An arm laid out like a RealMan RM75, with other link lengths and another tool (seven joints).
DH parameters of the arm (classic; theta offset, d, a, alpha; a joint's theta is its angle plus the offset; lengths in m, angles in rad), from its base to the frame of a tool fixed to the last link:
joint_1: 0 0.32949 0 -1.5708
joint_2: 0 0 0 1.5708
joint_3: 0 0.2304 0 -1.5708
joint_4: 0 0 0 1.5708
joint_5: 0 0.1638 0 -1.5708
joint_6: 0 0 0 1.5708
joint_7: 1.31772 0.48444 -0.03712 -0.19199
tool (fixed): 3.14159 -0.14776 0 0
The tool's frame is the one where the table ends.
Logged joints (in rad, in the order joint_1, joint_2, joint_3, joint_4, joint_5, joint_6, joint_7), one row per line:
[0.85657, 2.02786, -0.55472, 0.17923, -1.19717, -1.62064, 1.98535]
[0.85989, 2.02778, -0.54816, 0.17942, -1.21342, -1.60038, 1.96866]
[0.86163, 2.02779, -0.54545, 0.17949, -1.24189, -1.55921, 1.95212]
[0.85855, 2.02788, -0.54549, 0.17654, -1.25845, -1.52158, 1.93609]
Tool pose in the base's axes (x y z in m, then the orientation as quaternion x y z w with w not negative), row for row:
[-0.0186, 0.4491, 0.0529, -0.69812, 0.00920, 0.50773, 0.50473]
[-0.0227, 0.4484, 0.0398, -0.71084, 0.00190, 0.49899, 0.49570]
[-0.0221, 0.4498, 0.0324, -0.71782, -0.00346, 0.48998, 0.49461]
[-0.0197, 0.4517, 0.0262, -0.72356, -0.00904, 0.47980, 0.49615]
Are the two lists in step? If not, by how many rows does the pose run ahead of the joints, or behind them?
The pose runs 2 rows behind the joints: the pose in row i belongs to the joints in row i - 2.
